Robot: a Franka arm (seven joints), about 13 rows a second.
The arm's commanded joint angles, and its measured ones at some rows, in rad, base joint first. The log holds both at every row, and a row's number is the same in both.
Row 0, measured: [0.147 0.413 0.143 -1.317 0.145 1.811 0.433]
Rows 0 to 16, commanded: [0.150 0.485 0.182 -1.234 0.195 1.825 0.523]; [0.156 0.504 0.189 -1.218 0.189 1.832 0.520]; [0.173 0.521 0.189 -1.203 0.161 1.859 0.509]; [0.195 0.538 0.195 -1.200 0.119 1.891 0.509]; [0.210 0.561 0.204 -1.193 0.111 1.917 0.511]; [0.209 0.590 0.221 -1.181 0.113 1.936 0.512]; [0.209 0.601 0.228 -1.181 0.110 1.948 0.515]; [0.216 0.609 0.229 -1.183 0.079 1.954 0.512]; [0.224 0.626 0.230 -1.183 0.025 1.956 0.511]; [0.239 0.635 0.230 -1.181 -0.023 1.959 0.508]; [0.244 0.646 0.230 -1.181 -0.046 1.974 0.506]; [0.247 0.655 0.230 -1.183 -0.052 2.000 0.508]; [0.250 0.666 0.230 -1.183 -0.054 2.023 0.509]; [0.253 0.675 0.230 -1.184 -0.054 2.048 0.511]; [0.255 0.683 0.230 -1.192 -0.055 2.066 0.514]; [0.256 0.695 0.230 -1.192 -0.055 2.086 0.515]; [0.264 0.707 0.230 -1.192 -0.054 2.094 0.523]
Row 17, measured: [0.253 0.671 0.224 -1.224 -0.030 2.079 0.499]
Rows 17 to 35, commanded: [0.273 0.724 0.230 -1.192 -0.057 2.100 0.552]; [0.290 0.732 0.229 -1.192 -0.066 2.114 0.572]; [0.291 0.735 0.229 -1.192 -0.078 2.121 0.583]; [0.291 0.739 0.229 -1.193 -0.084 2.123 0.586]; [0.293 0.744 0.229 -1.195 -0.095 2.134 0.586]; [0.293 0.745 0.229 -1.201 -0.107 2.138 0.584]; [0.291 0.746 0.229 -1.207 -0.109 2.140 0.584]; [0.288 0.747 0.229 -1.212 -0.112 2.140 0.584]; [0.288 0.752 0.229 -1.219 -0.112 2.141 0.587]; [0.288 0.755 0.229 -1.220 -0.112 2.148 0.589]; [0.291 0.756 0.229 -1.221 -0.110 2.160 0.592]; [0.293 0.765 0.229 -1.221 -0.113 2.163 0.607]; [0.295 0.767 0.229 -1.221 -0.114 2.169 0.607]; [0.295 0.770 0.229 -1.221 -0.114 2.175 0.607]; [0.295 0.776 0.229 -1.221 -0.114 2.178 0.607]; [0.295 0.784 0.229 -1.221 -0.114 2.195 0.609]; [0.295 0.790 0.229 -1.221 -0.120 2.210 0.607]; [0.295 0.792 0.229 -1.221 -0.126 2.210 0.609]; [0.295 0.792 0.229 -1.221 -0.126 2.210 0.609]
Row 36, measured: [0.292 0.784 0.223 -1.227 -0.094 2.199 0.579]
